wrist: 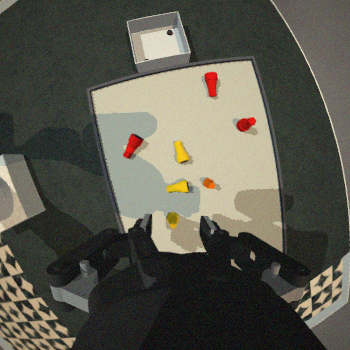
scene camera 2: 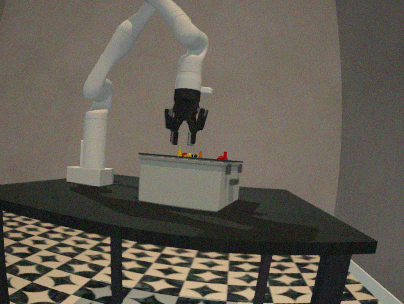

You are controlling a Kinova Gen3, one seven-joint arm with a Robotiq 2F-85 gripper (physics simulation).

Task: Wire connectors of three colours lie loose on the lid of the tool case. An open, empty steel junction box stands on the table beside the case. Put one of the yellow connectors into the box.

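Frame: origin at the arm's base, x back, y left, z down, level; centimetres.
Seen in the pictures: gripper, fingertip midpoint: (wrist: pixel 175 223) (scene camera 2: pixel 182 145); arm's base at its link origin: (scene camera 2: pixel 93 167).
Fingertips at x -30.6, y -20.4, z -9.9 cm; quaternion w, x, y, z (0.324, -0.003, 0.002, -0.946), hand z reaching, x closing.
Offsets run from my fingertips to a thing's top centre. "*": to the spot under its first point. Level surfaces: height alone.
My gripper (scene camera 2: pixel 183 143) (wrist: pixel 175 223) is partly open and empty, pointing down above the tool case @(dx -4.9, dy +0.9, dz +3.0 cm) (scene camera 2: pixel 180 182). In the wrist view, an upright yellow connector @(dx +0.5, dy -0.3, dz +1.0 cm) (scene camera 2: pixel 180 152) (wrist: pixel 172 219) appears between the fingertips, well below them on the lid @(* dx -9.1, dy +2.2, dz +3.4 cm) (wrist: pixel 225 155). A second yellow connector @(dx -2.1, dy +2.6, dz +1.9 cm) (wrist: pixel 178 187) lies on its side just beyond it. A third yellow connector @(dx -4.8, dy +5.8, dz +1.9 cm) (wrist: pixel 181 151) lies farther up the lid. The open, empty steel junction box @(dx -14.6, dy +26.2, dz +11.7 cm) (wrist: pixel 162 61) stands past the lid's far edge in the wrist view; it does not show in the scene view.
An orange connector @(dx -5.4, dy +0.8, dz +1.2 cm) (scene camera 2: pixel 200 155) (wrist: pixel 209 183) stands right of the yellow ones in the wrist view. Red connectors lie at the lid's left (wrist: pixel 133 146) and near its far end @(* dx -12.3, dy +10.1, dz +2.3 cm) (wrist: pixel 211 84); another red connector @(dx -13.0, dy +4.1, dz +0.7 cm) (wrist: pixel 245 124) is near the right edge. The robot's base (scene camera 2: pixel 90 176) (wrist: pixel 25 190) stands on the table @(dz +15.5 cm) (scene camera 2: pixel 115 212).
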